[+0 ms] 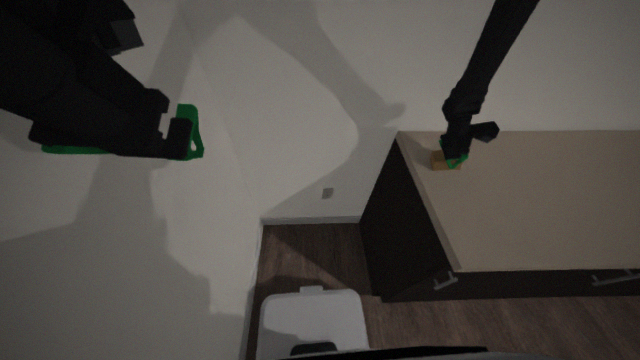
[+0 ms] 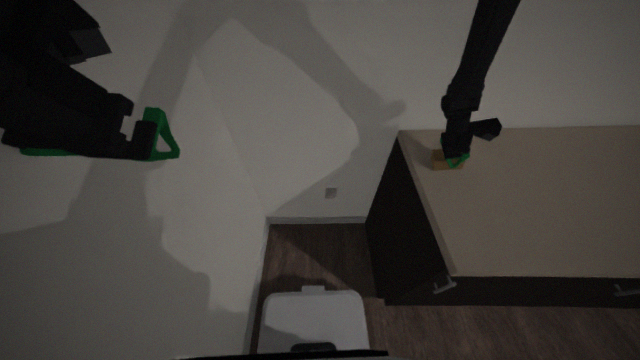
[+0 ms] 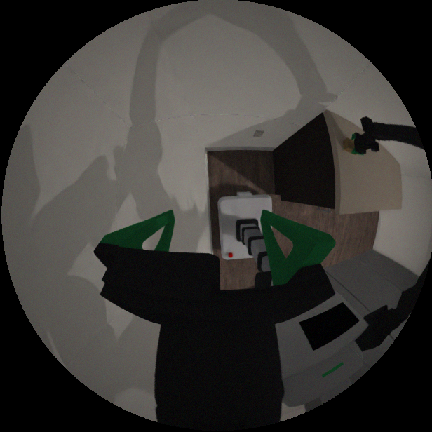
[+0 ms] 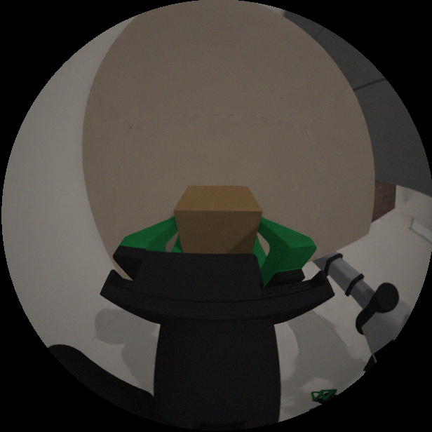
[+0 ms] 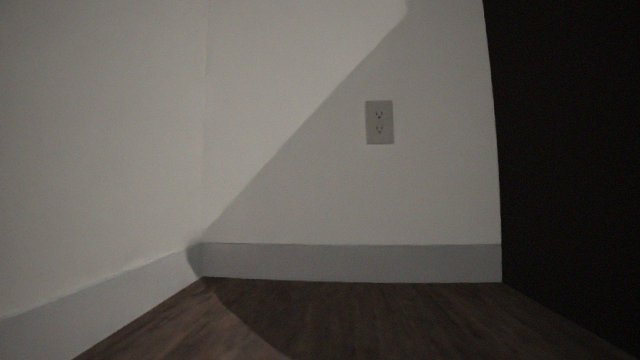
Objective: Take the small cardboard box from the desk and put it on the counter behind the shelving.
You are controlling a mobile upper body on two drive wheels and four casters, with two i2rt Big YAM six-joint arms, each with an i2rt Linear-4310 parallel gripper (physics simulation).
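Places are measured from the left arm's base along level axes (x right, y ahead, z up), in millimetres.
Pixels of known places: left gripper, fingertip midpoint: [image 1: 167, 150] [image 2: 146, 152]; right gripper, fingertip midpoint: [image 1: 449, 162] [image 2: 451, 161].
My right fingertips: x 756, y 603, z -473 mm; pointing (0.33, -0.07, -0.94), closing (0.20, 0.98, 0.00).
Observation:
For each thing: its top centre in the pictures, then the offset to it from my right fingertips. Level surfaces: height alone.
- small cardboard box, middle of its top: [image 2: 452, 151] [image 1: 451, 152] dx -19, dy +4, dz +46 mm
- beige counter, its level: dz -27 mm
- outlet, middle of its top: [image 5: 378, 100] [image 2: 331, 188] [image 1: 328, 188] dx -405, dy +246, dz -480 mm
The small cardboard box [image 1: 438, 161] [image 2: 439, 160] [image 3: 348, 145] [image 4: 218, 220] is a plain brown block. My right gripper [image 1: 454, 159] [image 2: 455, 159] [image 3: 351, 147] is shut on it, with a green finger on each side. The box is over the left end of the beige counter [image 1: 540, 210] [image 2: 540, 210] [image 3: 370, 185] [image 4: 220, 75], near the back wall. I cannot tell whether its underside touches the top. My left gripper [image 1: 132, 147] [image 2: 100, 145] [image 3: 217, 214] is open and empty, far left of the counter. The desk and shelving do not show.
A wall stands close on the left, and another runs behind the counter, with an outlet [image 1: 327, 193] [image 2: 331, 193] [image 5: 379, 122]. The counter's dark side panel [image 1: 400, 225] [image 5: 565, 150] faces the corner. My white base [image 1: 315, 320] [image 2: 315, 317] stands close to the left wall.

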